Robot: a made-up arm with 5 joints. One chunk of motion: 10 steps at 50 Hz.
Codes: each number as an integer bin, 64 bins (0 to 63) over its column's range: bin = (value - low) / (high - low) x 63, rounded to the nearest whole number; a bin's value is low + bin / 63 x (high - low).
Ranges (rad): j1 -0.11..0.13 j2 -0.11..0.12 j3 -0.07..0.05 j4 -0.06..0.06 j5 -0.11..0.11
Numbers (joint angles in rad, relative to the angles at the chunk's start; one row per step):
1: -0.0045 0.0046 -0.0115 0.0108 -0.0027
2: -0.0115 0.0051 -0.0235 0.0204 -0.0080
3: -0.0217 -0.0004 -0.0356 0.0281 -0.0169
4: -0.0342 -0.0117 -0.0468 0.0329 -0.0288
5: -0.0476 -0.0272 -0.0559 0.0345 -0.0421
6: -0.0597 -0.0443 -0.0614 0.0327 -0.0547
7: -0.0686 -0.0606 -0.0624 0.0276 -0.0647
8: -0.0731 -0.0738 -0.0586 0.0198 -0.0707
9: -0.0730 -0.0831 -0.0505 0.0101 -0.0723
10: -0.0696 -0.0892 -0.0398 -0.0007 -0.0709
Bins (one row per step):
1: 28 31 31 37 31
2: 26 32 24 42 29
3: 23 30 18 46 27
4: 20 27 12 49 23
5: 16 23 7 50 19
6: 13 18 5 49 16
7: 11 14 4 46 13
8: 10 10 6 42 11
9: 10 7 10 37 11
10: 11 6 16 31 11

